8 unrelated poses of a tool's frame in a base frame.
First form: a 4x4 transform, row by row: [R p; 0 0 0 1], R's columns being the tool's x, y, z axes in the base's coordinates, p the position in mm. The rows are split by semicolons.
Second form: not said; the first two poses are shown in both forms.
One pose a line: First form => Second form
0.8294 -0.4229 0.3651 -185.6; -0.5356 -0.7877 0.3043 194.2; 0.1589 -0.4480 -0.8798 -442.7; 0 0 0 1 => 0.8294 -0.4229 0.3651 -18.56; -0.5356 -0.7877 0.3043 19.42; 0.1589 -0.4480 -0.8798 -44.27; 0 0 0 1
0.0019 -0.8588 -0.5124 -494.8; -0.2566 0.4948 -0.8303 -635.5; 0.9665 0.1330 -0.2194 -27.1; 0 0 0 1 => 0.0019 -0.8588 -0.5124 -49.48; -0.2566 0.4948 -0.8303 -63.55; 0.9665 0.1330 -0.2194 -2.71; 0 0 0 1
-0.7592 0.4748 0.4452 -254.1; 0.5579 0.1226 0.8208 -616.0; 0.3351 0.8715 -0.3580 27.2; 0 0 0 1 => -0.7592 0.4748 0.4452 -25.41; 0.5579 0.1226 0.8208 -61.60; 0.3351 0.8715 -0.3580 2.72; 0 0 0 1
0.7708 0.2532 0.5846 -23.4; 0.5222 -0.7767 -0.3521 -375.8; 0.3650 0.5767 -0.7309 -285.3; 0 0 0 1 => 0.7708 0.2532 0.5846 -2.34; 0.5222 -0.7767 -0.3521 -37.58; 0.3650 0.5767 -0.7309 -28.53; 0 0 0 1
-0.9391 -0.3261 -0.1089 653.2; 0.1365 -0.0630 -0.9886 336.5; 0.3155 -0.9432 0.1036 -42.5; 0 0 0 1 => -0.9391 -0.3261 -0.1089 65.32; 0.1365 -0.0630 -0.9886 33.65; 0.3155 -0.9432 0.1036 -4.25; 0 0 0 1
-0.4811 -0.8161 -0.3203 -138.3; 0.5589 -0.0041 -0.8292 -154.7; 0.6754 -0.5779 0.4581 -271.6; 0 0 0 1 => -0.4811 -0.8161 -0.3203 -13.83; 0.5589 -0.0041 -0.8292 -15.47; 0.6754 -0.5779 0.4581 -27.16; 0 0 0 1
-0.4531 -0.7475 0.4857 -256.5; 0.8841 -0.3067 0.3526 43.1; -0.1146 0.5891 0.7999 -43.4; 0 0 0 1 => -0.4531 -0.7475 0.4857 -25.65; 0.8841 -0.3067 0.3526 4.31; -0.1146 0.5891 0.7999 -4.34; 0 0 0 1
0.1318 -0.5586 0.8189 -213.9; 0.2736 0.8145 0.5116 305.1; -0.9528 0.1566 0.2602 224.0; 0 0 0 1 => 0.1318 -0.5586 0.8189 -21.39; 0.2736 0.8145 0.5116 30.51; -0.9528 0.1566 0.2602 22.40; 0 0 0 1
